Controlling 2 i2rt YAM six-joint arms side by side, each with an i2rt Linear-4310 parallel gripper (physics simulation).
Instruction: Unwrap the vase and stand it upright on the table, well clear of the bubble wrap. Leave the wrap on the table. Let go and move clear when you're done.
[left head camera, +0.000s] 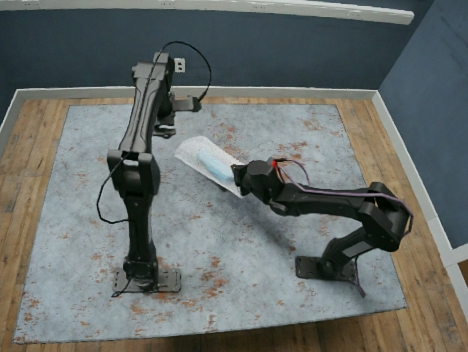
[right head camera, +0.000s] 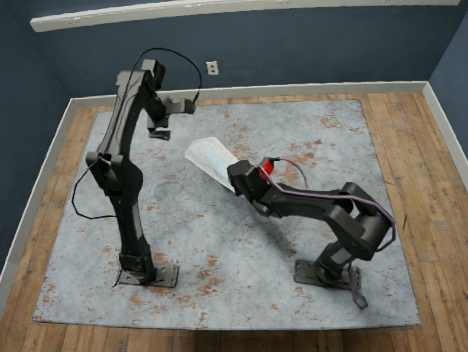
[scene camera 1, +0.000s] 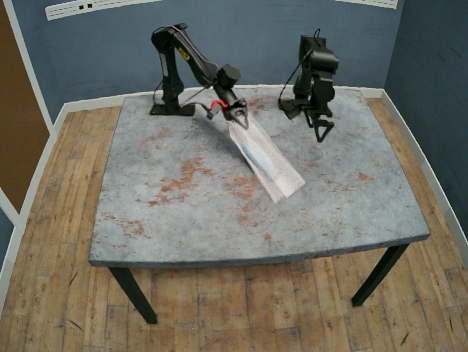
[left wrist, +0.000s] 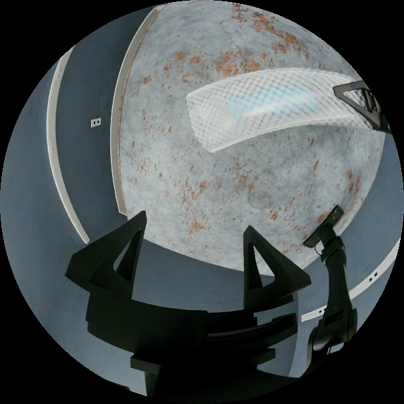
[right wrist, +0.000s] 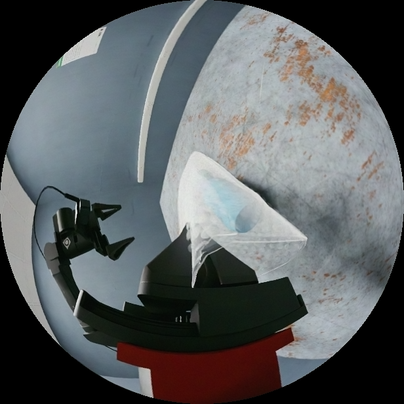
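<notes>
The bubble wrap (left head camera: 189, 149) (right head camera: 199, 151) (scene camera 1: 288, 185) (left wrist: 206, 120) (right wrist: 282, 240) is a translucent white sleeve, its end at the right gripper raised off the table. The light blue vase (left head camera: 215, 166) (scene camera 1: 257, 159) (left wrist: 272, 103) (right wrist: 220, 197) lies lengthwise inside, seen through the wrap; in the right wrist view a round end shows near the wrap's gathered edge. My right gripper (scene camera 1: 246, 126) (left wrist: 332, 91) (right wrist: 191, 227) is shut on the wrap's near end, pinching a fold. My left gripper (left wrist: 197, 223) (right wrist: 126, 220) is open and empty, above the table and apart from the wrap.
The grey, rust-flecked table (left head camera: 240, 300) (scene camera 1: 165, 230) carries both arm bases (left head camera: 170, 281) (left head camera: 307, 267). The left arm reaches up along the left of the head views, and the right arm reaches across from the right. Walls stand behind the table.
</notes>
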